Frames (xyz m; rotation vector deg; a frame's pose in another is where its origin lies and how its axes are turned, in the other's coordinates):
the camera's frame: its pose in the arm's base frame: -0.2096 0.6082 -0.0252 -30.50 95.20 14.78
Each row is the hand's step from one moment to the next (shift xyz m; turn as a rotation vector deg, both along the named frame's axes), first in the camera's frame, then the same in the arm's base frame.
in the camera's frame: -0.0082 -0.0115 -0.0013 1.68 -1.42 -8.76
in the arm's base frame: 0.0051 -0.0090 0.0097 -7.09 -5.59 0.00
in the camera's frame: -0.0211 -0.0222 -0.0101 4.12 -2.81 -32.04
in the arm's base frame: 0.0037 -0.0198 0.0252 -26.93 -17.99 1.67
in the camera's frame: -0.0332 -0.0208 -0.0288 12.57 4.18 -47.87
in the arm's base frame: -0.0123 -0.0248 0.0400 -44.80 -20.88 -4.88
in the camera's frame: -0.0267 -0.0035 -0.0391 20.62 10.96 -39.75
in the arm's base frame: -0.0302 -0.0158 0.0331 -41.66 -12.84 -14.99
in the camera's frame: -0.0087 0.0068 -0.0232 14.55 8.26 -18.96
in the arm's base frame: -0.0228 -0.0031 0.0115 -21.73 -4.42 -12.16
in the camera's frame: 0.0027 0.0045 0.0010 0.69 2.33 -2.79
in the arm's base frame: -0.0015 0.0038 -0.0034 -3.61 0.60 -0.52
